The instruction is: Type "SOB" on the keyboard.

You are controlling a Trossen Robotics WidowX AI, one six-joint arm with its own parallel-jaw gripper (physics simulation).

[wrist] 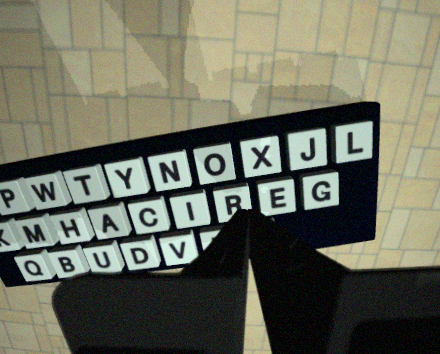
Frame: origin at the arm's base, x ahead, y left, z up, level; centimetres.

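Seen in the pictures: gripper, fingertip midpoint: [246, 218].
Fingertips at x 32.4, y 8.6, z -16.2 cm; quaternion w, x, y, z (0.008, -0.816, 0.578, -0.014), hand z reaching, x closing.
Pixels of each thing's middle, then the offset from my fingertips to it. "spot": a spot on its surface instead. Level surfaces: height alone.
- dark keyboard at a spot on its surface: [357, 205] spot: dx +1.8, dy -5.4, dz -1.2 cm
- O key at the middle of its body: [214, 163] dx +1.7, dy +2.1, dz -1.0 cm
- B key at the middle of its body: [69, 261] dx -6.0, dy +8.0, dz -1.0 cm
- X key at the middle of its body: [260, 156] dx +2.7, dy +0.2, dz -1.0 cm
- R key at the middle of its body: [232, 202] dx +0.1, dy +0.7, dz -1.0 cm
- E key at the middle of its body: [275, 196] dx +1.1, dy -1.2, dz -1.0 cm
- I key at the middle of its body: [190, 209] dx -0.8, dy +2.5, dz -1.0 cm
- tan tiled surface at its surface level: dz -2.3 cm
The dark keyboard [357, 205] with white letter keys lies slightly tilted across the wrist view. The O key [215, 164] is in its top row, between the N and X keys. The B key [68, 263] is in the bottom row at the lower left, between Q and U. The S key does not show; the fingers cover part of the bottom row to the right of V. My gripper [246, 218] is shut and empty. Its tips appear over the lower right edge of the R key, below and to the right of the O key. Whether they touch a key cannot be told.
The X key [261, 157], the R key [233, 201] and the E key [277, 196] show around the fingertips. The I key [190, 210] is to their left. The keyboard lies on a tan tiled surface [405, 200], with shadows beyond its far edge.
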